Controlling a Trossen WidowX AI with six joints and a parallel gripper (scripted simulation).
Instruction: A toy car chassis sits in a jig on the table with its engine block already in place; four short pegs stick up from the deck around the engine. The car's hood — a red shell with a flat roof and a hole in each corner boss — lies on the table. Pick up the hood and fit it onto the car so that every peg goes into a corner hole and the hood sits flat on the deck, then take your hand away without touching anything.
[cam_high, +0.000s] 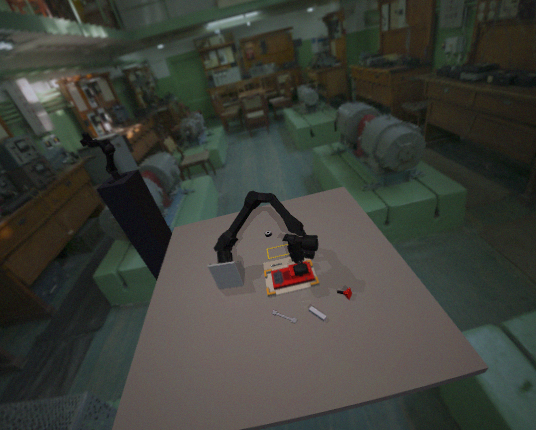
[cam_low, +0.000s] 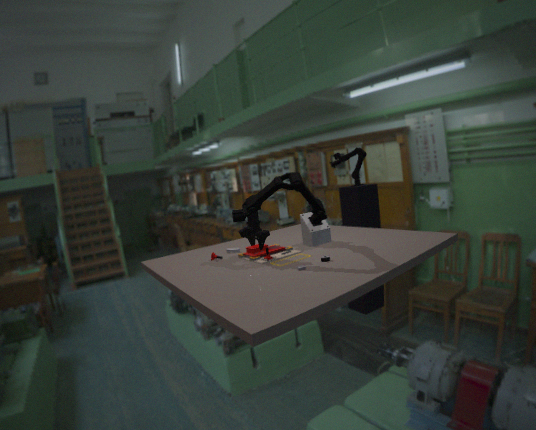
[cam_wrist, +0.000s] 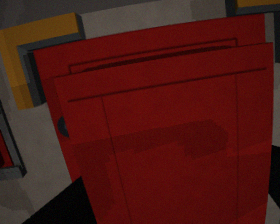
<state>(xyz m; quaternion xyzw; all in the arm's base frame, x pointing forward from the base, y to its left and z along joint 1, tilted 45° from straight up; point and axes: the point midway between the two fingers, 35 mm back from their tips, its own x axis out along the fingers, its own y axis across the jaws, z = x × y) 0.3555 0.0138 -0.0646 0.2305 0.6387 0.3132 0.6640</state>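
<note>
My gripper tip is now 1 cm below the red hood. Round my gripper tip: grey wrench 9 cm behind, 22 cm to the right, 4 cm below.
</note>
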